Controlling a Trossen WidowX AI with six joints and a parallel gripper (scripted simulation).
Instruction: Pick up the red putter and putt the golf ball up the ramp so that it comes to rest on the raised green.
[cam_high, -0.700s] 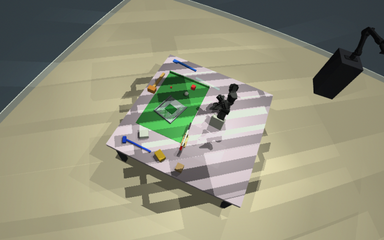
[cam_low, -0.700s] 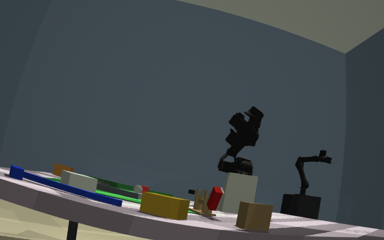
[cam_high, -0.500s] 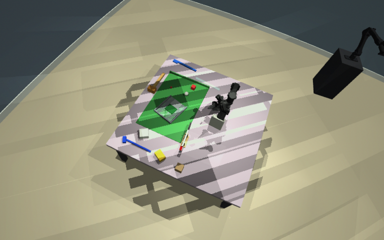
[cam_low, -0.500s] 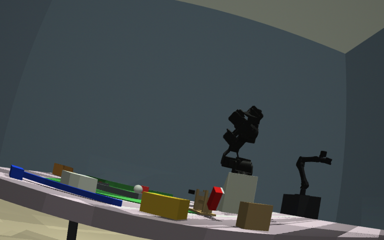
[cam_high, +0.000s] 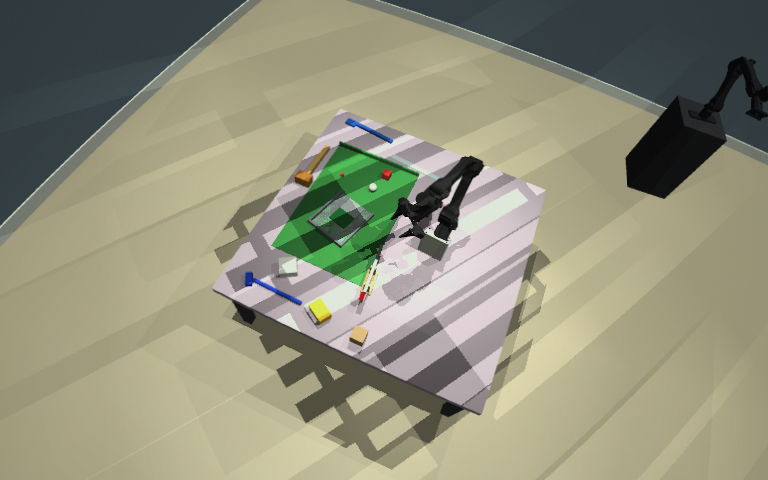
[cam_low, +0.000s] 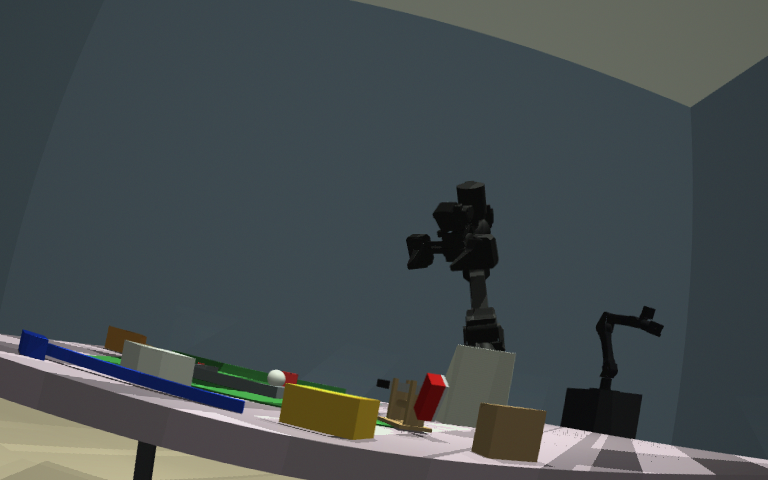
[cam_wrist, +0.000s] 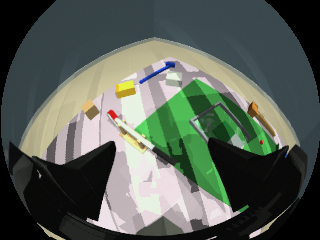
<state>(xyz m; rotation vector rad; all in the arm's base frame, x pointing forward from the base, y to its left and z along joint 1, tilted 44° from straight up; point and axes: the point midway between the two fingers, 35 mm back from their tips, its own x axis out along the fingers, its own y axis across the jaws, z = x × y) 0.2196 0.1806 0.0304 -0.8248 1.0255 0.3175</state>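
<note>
My gripper tip is 4 cm short of the red putter, 13 cm to the right of it and 22 cm above it. The rest, counted from my gripper tip: green mat (26 cm ahead, 22 cm to the right, 28 cm below); white golf ball (19 cm ahead, 37 cm to the right, 26 cm below); wooden stand (5 cm ahead, 15 cm to the left, 25 cm below).
</note>
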